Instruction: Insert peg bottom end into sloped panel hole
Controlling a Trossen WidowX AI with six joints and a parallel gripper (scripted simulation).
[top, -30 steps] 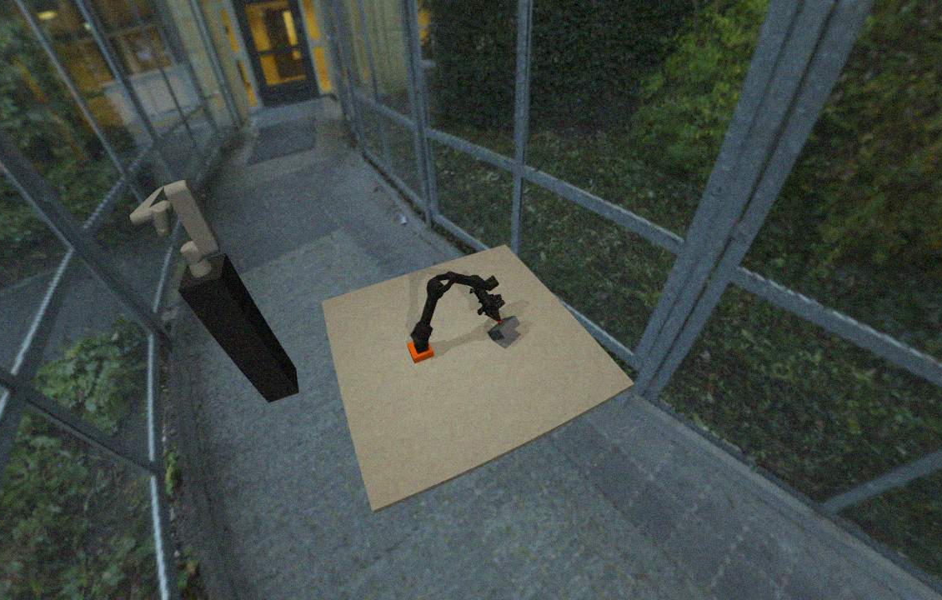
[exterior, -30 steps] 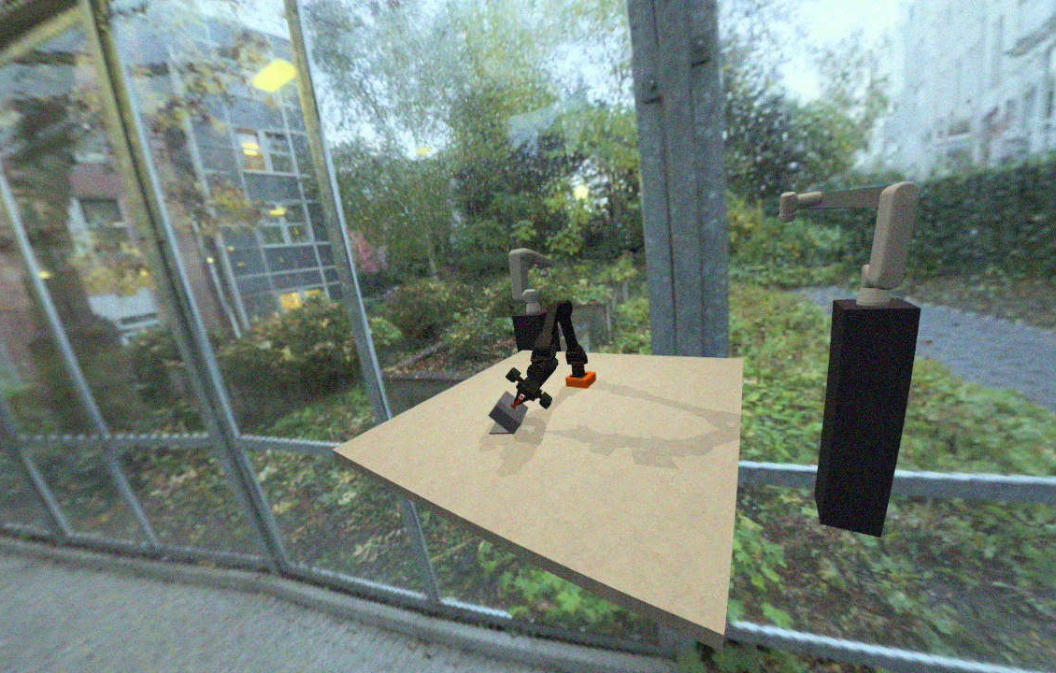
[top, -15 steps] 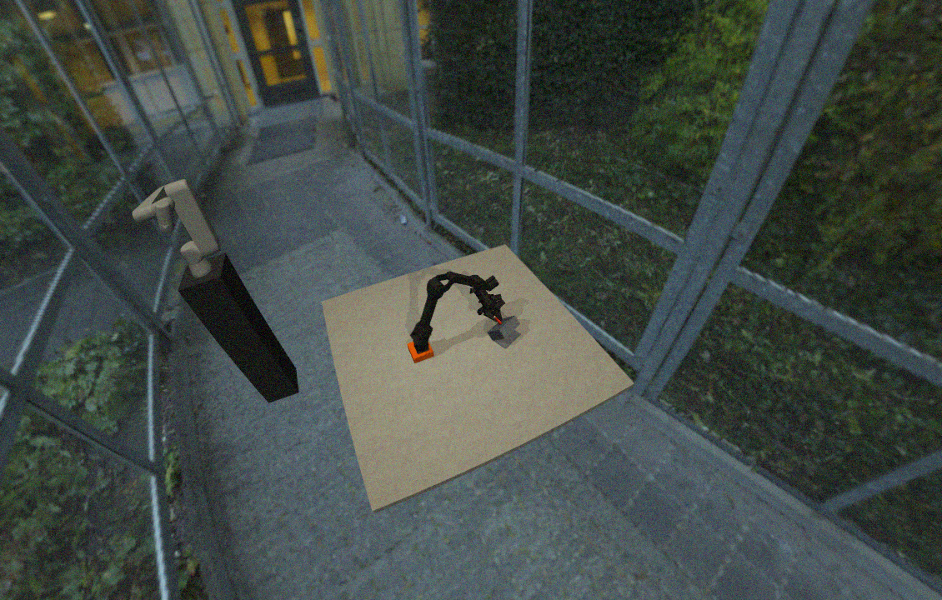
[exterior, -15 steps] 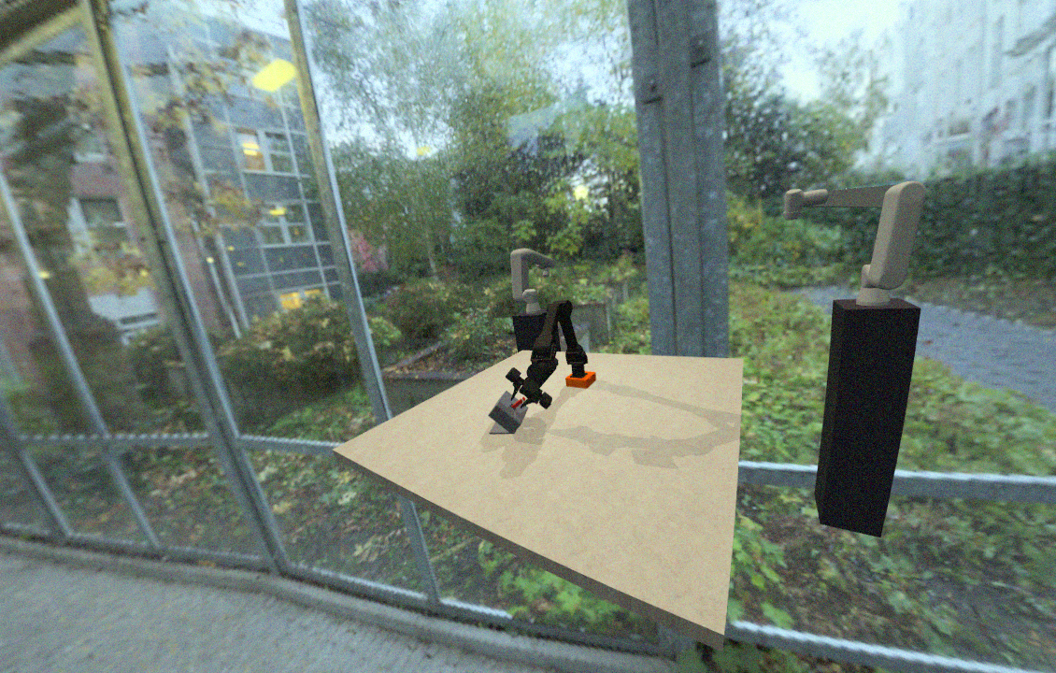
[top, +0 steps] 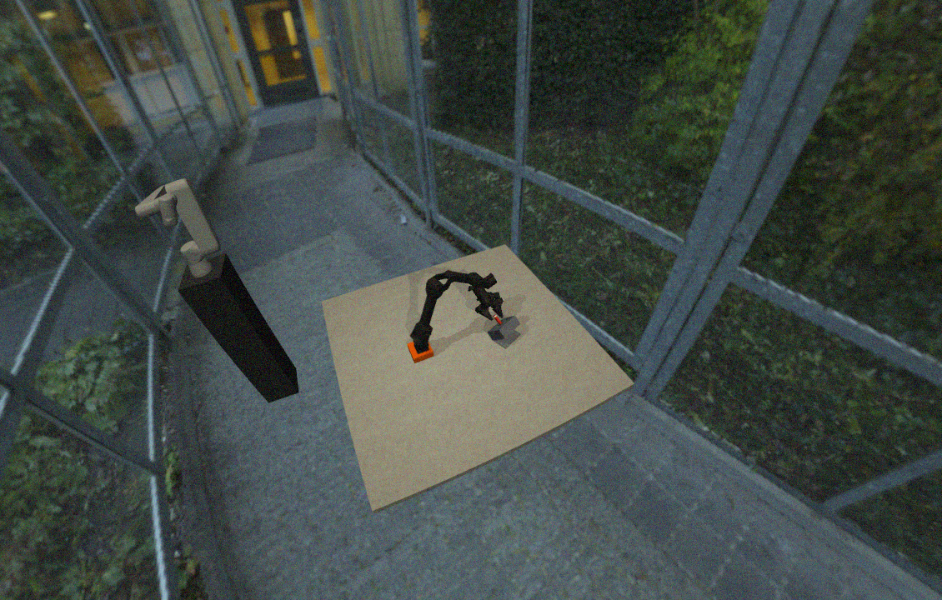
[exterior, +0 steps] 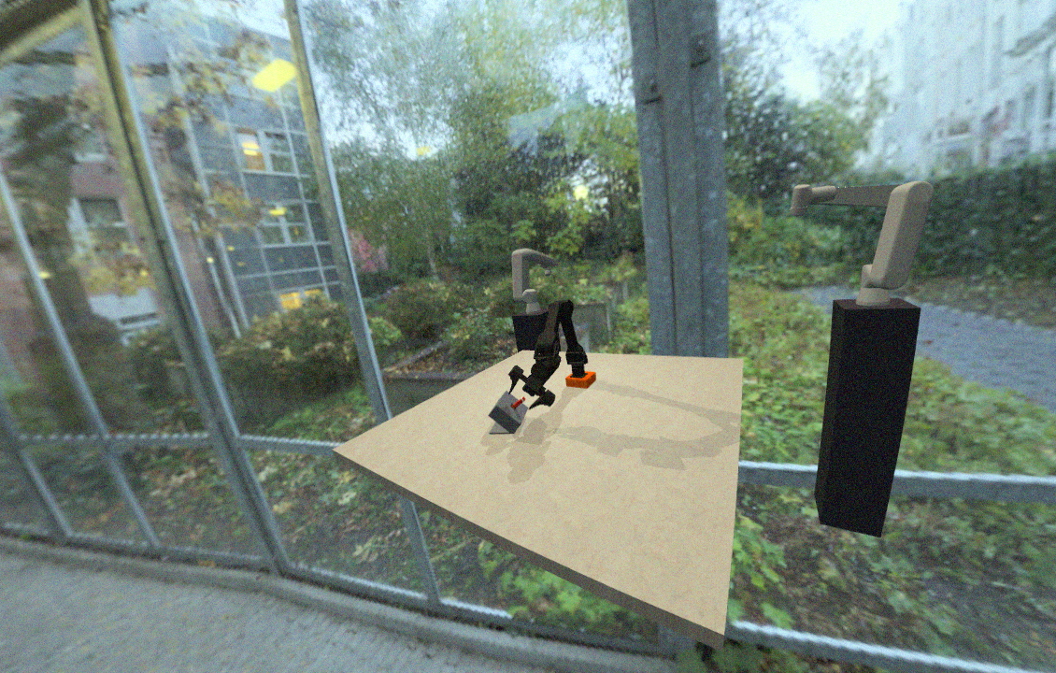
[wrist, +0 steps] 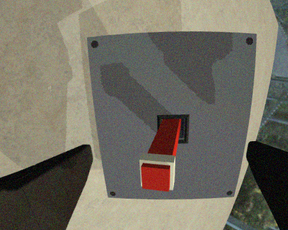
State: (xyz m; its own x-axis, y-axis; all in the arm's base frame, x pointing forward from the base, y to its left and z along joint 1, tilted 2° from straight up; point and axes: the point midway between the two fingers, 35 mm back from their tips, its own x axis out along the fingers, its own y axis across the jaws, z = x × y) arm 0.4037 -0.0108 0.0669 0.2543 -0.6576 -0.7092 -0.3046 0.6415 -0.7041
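Right now the red square peg is right at my gripper tip. Also, from my gripper tip: grey sloped panel (2 cm ahead, 4 cm to the right, 4 cm below).
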